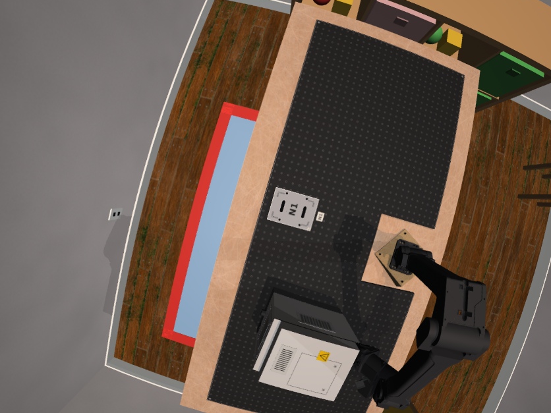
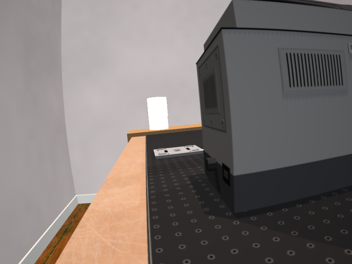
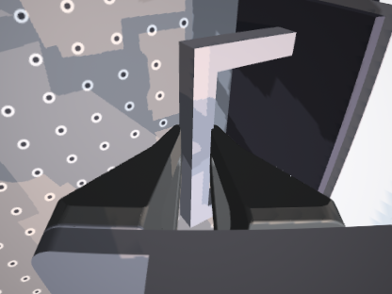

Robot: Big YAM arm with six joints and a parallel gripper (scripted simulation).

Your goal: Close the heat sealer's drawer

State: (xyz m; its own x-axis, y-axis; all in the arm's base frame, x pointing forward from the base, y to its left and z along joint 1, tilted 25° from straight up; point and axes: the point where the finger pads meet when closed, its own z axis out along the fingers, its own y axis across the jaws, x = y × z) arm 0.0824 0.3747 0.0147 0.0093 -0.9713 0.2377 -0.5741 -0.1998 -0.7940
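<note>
Now: the plate 130 mm ahead of my hand.
</note>
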